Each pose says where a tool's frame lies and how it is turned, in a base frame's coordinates. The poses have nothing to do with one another.
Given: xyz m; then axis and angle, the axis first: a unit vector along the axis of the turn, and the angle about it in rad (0 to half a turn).
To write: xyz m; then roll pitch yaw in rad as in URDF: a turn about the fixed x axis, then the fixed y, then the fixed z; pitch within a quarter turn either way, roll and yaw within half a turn. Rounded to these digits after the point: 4 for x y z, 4 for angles.
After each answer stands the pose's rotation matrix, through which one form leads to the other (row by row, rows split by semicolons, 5 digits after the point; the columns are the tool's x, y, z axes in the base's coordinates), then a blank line. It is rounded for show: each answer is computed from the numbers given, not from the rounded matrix.
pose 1, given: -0.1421 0.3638 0.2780 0.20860 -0.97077 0.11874 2.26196
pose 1, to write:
-0.1421 0.3638 0.2780 -3.0960 -0.9084 -2.7405
-0.56618 -0.42307 -0.70742; -0.24009 0.90566 -0.34947; 0.78854 -0.02802 -0.61435

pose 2, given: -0.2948 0.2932 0.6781 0.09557 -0.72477 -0.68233 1.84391
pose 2, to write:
-0.2948 0.2932 0.6781 1.1509 -0.6625 -1.9043
-0.25813 0.56909 -0.78071; -0.74499 0.39725 0.53590; 0.61511 0.71995 0.32142

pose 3, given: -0.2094 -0.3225 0.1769 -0.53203 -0.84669 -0.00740 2.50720
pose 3, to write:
-0.2094 -0.3225 0.1769 -2.7806 -0.5339 1.9198
-0.29439 0.81767 -0.49472; 0.80890 0.48886 0.32664; 0.50893 -0.30402 -0.80533

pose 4, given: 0.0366 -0.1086 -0.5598 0.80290 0.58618 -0.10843 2.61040
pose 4, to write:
0.0366 -0.1086 -0.5598 2.8110 0.4769 1.1802
0.33825 0.93135 0.13482; 0.82150 -0.22235 -0.52508; -0.45905 0.28836 -0.84031

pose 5, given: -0.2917 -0.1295 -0.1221 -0.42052 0.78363 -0.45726 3.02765
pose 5, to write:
-0.2917 -0.1295 -0.1221 -2.2186 -0.2987 -2.3059
-0.64099 -0.60494 0.47242; -0.70892 0.23065 -0.66651; 0.29423 -0.76213 -0.57670

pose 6, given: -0.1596 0.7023 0.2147 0.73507 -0.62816 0.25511 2.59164
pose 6, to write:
-0.1596 0.7023 0.2147 3.0229 -0.7419 -1.3680
0.14844 -0.98874 0.01909; -0.72207 -0.12156 -0.68106; 0.67571 0.08731 -0.73198

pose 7, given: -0.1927 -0.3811 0.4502 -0.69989 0.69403 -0.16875 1.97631
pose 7, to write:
-0.1927 -0.3811 0.4502 -1.9852 0.4927 -1.2371
0.28859 -0.52230 0.80244; -0.83243 0.27720 0.47981; -0.47305 -0.80645 -0.35478

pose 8, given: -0.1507 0.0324 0.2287 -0.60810 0.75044 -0.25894 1.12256
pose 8, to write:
-0.1507 0.0324 0.2287 -0.9493 0.6275 -0.6531
0.64291 -0.02521 0.76553; -0.49194 0.75248 0.43792; -0.58709 -0.65813 0.47137

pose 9, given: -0.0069 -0.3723 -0.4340 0.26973 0.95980 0.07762 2.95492
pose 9, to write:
-0.0069 -0.3723 -0.4340 2.9406 0.1370 2.5798
-0.83838 0.49887 0.21964; 0.52768 0.84381 0.09765; -0.13662 0.19777 -0.97068

